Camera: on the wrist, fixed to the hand. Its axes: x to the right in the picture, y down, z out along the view.
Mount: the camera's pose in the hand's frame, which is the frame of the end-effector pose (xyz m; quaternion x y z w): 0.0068 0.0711 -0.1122 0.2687 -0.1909 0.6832 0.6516
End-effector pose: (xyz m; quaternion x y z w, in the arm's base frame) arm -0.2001 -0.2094 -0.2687 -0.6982 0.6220 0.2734 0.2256
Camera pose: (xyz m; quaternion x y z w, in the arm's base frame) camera -0.2588 -0.2968 -0.1874 0.0828 0.9127 0.2984 0.2666
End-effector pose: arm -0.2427 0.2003 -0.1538 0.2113 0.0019 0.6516 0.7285
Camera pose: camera -0.3403 0.2454 -0.2321 -0.4591 0.1071 -0.8815 0.0269
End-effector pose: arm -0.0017 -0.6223 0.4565 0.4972 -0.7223 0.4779 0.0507
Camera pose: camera -0.1047 -0.5403 0.4751 0.0646 0.6916 -0.4452 0.5650
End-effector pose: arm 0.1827 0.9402 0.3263 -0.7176 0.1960 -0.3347 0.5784
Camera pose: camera 0.1156 0.8392 0.2717 -0.2422 0.4176 0.2614 0.8358
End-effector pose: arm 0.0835 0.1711 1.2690 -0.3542 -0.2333 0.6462 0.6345
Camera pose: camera 0.1219 0.1551 1.1427 -0.0963 0.1425 0.9848 0.0226
